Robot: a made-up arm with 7 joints. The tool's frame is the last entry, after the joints.
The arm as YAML. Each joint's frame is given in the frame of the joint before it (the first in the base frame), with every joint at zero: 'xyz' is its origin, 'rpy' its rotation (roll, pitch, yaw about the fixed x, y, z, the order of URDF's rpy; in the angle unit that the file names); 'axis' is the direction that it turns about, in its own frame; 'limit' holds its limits. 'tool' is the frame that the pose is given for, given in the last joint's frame.
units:
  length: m
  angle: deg
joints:
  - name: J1
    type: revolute
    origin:
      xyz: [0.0, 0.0, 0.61]
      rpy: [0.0, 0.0, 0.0]
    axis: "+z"
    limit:
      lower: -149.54
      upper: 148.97
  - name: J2
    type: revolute
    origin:
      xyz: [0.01, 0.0, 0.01]
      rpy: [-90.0, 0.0, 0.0]
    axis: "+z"
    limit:
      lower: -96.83
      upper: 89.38
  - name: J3
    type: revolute
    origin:
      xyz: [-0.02, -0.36, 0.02]
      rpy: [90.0, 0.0, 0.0]
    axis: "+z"
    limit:
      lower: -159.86
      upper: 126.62
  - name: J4
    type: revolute
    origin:
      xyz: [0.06, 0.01, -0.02]
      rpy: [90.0, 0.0, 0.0]
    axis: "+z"
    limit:
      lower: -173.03
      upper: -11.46
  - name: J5
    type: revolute
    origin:
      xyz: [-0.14, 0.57, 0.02]
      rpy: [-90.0, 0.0, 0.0]
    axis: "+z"
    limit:
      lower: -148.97
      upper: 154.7
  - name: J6
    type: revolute
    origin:
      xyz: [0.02, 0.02, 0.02]
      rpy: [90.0, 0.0, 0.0]
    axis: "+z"
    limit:
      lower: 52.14
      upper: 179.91
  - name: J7
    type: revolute
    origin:
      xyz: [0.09, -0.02, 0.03]
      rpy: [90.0, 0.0, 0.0]
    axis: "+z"
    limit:
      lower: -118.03
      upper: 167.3
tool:
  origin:
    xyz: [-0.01, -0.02, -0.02]
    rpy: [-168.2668, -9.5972, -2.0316]
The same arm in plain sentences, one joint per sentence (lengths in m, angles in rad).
The arm has seven revolute joints in a row. What follows holds with every joint at zero, and every direction is one of the base frame's. The first joint is mounted 0.6100 m along +z from the base frame's origin and turns about +z, from -2.6100 to 2.6000 rad. The second joint is mounted 0.0100 m along +x and 0.0100 m along +z from the first joint and turns about +y, from -1.6900 to 1.5600 rad. The third joint is mounted 0.0200 m along -x and 0.0200 m along +y and 0.3600 m along +z from the second joint and turns about +z, from -2.7901 to 2.2099 rad. The fourth joint is mounted 0.0600 m along +x and 0.0100 m along +y and 0.0200 m along -z from the third joint and turns about -y, from -3.0199 to -0.2000 rad. The fifth joint is mounted 0.1400 m along -x and 0.0200 m along -y and 0.5700 m along +z from the fourth joint and turns about +z, from -2.6000 to 2.7000 rad. The sixth joint is mounted 0.0200 m along +x and 0.0200 m along +y and 0.0200 m along +z from the fifth joint and turns about -y, from 0.9100 to 3.1400 rad. The seventh joint is mounted 0.0900 m along +x and 0.0300 m along -y and 0.0200 m along -z from the sixth joint and turns about -z, from -2.0600 to 2.9199 rad. The tool frame, which is the frame that the pose is given for, is mounted 0.0100 m along -x and 0.0200 m along +y and 0.0200 m along +z from the seventh joint; its axes are the base frame's turned by roll 0.2048, pitch 0.1675 and yaw 0.0355 rad (as in URDF: about the fixed x, then y, then z).
